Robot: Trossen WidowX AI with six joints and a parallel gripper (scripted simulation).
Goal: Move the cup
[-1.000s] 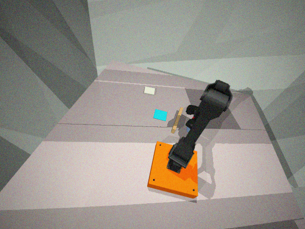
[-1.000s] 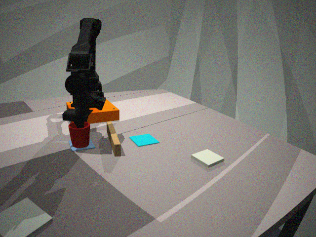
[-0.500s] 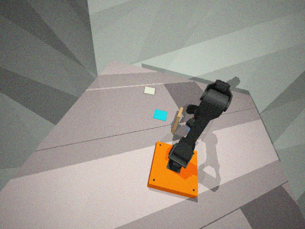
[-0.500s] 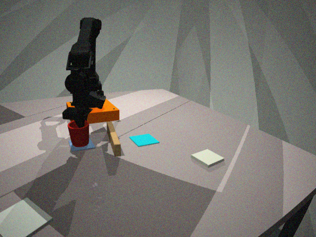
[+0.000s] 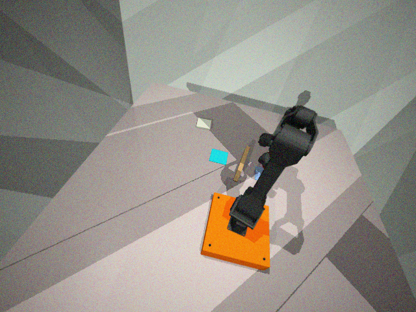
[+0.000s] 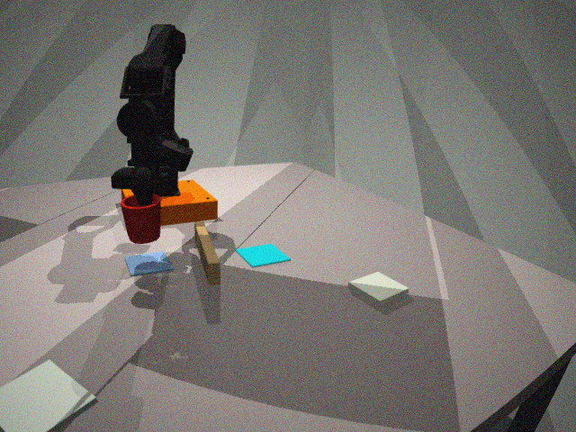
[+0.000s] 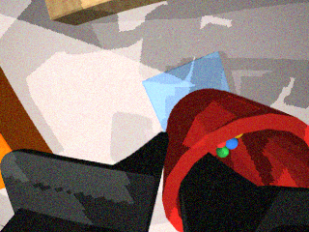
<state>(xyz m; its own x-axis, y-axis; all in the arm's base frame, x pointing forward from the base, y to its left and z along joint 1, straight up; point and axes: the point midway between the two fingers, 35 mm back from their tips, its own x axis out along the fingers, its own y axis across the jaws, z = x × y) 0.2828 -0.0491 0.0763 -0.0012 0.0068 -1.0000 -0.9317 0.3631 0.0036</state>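
Now: gripper tip 22 cm to the right of the cyan pad, 10 cm above it and 3 cm short of it. From my gripper tip the other things lie so: wooden bar 10 cm to the left, 8 cm below, 2 cm ahead; blue pad 10 cm below, 2 cm ahead, 1 cm to the right; red cup 3 cm ahead, 1 cm to the right.
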